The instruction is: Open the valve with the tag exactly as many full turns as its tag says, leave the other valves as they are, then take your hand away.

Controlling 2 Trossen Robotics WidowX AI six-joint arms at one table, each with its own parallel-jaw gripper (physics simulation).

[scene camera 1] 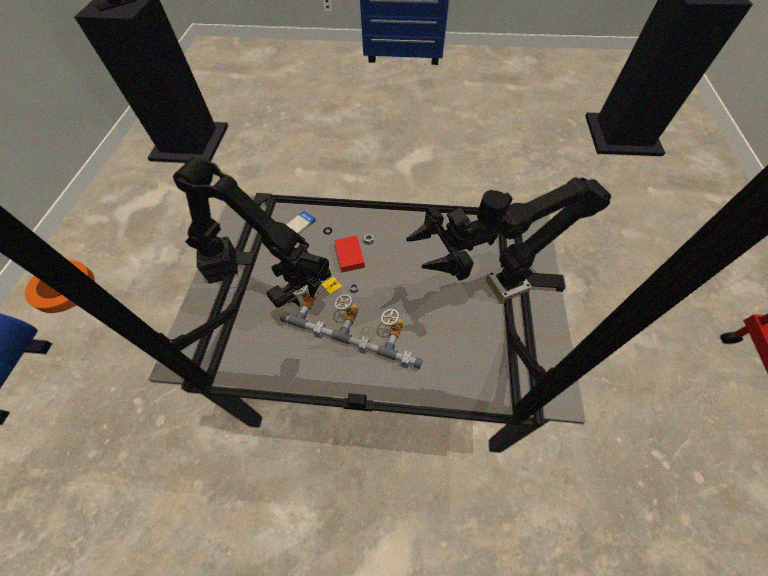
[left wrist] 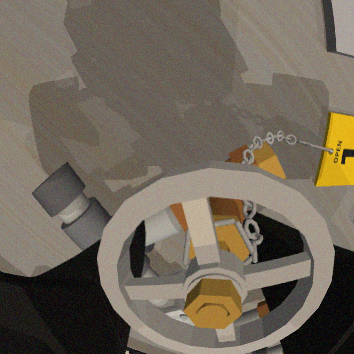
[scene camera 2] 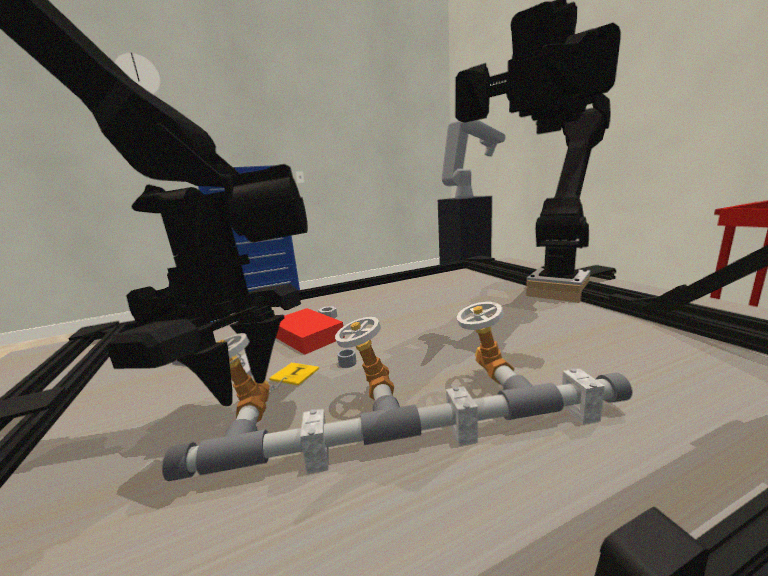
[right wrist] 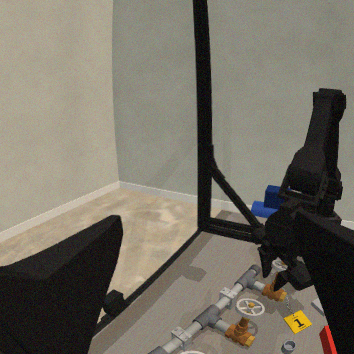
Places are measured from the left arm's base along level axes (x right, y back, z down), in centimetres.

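Where they show: left gripper, fingertip midpoint: (scene camera 1: 305, 301) (scene camera 2: 245, 393) (right wrist: 269, 283); right gripper, fingertip midpoint: (scene camera 1: 414, 252) (scene camera 2: 502, 64) (right wrist: 211, 224); left arm's base, origin of the base link: (scene camera 1: 212, 250) (right wrist: 323, 212); right arm's base, origin of the base link: (scene camera 1: 509, 279) (scene camera 2: 558, 273).
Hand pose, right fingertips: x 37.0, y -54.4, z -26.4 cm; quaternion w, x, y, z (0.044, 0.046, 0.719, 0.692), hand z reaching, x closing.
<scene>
Things, the pixels of their top centre, and the offset from my right fingertips. "spot": a spot on its surface instead.
- tagged valve's white handwheel, surface spot: (left wrist: 215, 182) (right wrist: 289, 262) (scene camera 1: 294, 283) spot: dz +27.2, dx -18.0, dy +30.7 cm
- yellow tag, surface spot: (left wrist: 341, 156) (scene camera 2: 293, 375) (right wrist: 294, 319) (scene camera 1: 330, 287) spot: dz +35.8, dx -19.5, dy +20.7 cm
- middle handwheel, middle of its top: (scene camera 2: 357, 322) (right wrist: 250, 304) (scene camera 1: 343, 300) dz +25.9, dx -7.5, dy +17.7 cm
- right handwheel, middle of its top: (scene camera 2: 479, 306) (scene camera 1: 390, 315) dz +25.9, dx +0.9, dy +5.9 cm
- red box, middle of its top: (scene camera 2: 304, 321) (scene camera 1: 349, 251) dz +33.3, dx -30.5, dy +11.8 cm
- nut, middle of its top: (scene camera 2: 327, 309) (scene camera 1: 368, 237) dz +34.5, dx -35.3, dy +3.8 cm
- small grey ring, middle of its top: (scene camera 2: 346, 352) (right wrist: 289, 344) (scene camera 1: 353, 286) dz +34.5, dx -16.7, dy +13.3 cm
- black ring, middle of its top: (scene camera 1: 327, 230) dz +36.1, dx -43.9, dy +17.1 cm
- blue-and-white item, middle of its top: (scene camera 1: 298, 223) dz +34.8, dx -49.2, dy +26.7 cm
The tagged valve's white handwheel (scene camera 1: 300, 290) (scene camera 2: 237, 341) (left wrist: 215, 182) (right wrist: 279, 264) is at the left end of the pipe in the scene views. A yellow tag (scene camera 1: 331, 285) (scene camera 2: 295, 373) (left wrist: 341, 156) (right wrist: 298, 321) hangs from this valve on a chain and shows OPEN and a 1. My left gripper (scene camera 1: 299, 297) (scene camera 2: 243, 391) (right wrist: 269, 283) points down and is shut on this handwheel, fingers on opposite sides of the rim. The middle handwheel (scene camera 1: 336, 301) (scene camera 2: 356, 342) and right handwheel (scene camera 1: 382, 317) (scene camera 2: 480, 324) stand apart from it. My right gripper (scene camera 1: 415, 253) (right wrist: 211, 224) is open and empty, high up.
The grey pipe (scene camera 1: 354, 340) (scene camera 2: 344, 432) links the three valves. A red box (scene camera 1: 349, 253) (scene camera 2: 308, 328), a nut (scene camera 1: 368, 238), a small grey ring (scene camera 1: 353, 288) (scene camera 2: 346, 357), a black ring (scene camera 1: 327, 230) and a blue-and-white item (scene camera 1: 302, 220) lie behind it.
</scene>
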